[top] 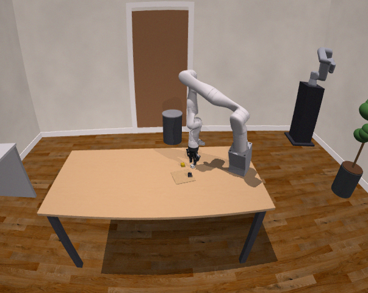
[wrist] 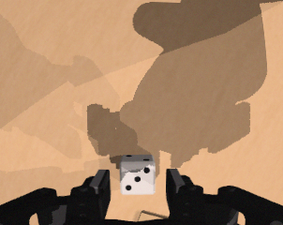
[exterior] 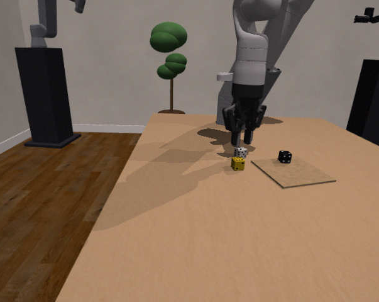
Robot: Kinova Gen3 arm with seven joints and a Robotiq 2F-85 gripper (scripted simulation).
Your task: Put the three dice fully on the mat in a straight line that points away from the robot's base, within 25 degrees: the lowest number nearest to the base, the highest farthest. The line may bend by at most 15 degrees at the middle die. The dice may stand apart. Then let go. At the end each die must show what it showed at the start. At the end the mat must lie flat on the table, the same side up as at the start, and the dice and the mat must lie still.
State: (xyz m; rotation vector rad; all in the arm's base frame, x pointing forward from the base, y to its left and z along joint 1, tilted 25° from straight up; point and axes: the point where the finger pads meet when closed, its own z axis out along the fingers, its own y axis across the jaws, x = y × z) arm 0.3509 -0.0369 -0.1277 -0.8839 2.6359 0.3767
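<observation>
Right now my hand is 40 mm above the white die. The rest, counted from my hand: yellow die (70 mm ahead, 40 mm below, 10 mm to the right); tan mat (120 mm to the left, 70 mm ahead, 50 mm below); black die (110 mm to the left, 30 mm below, 20 mm ahead).
</observation>
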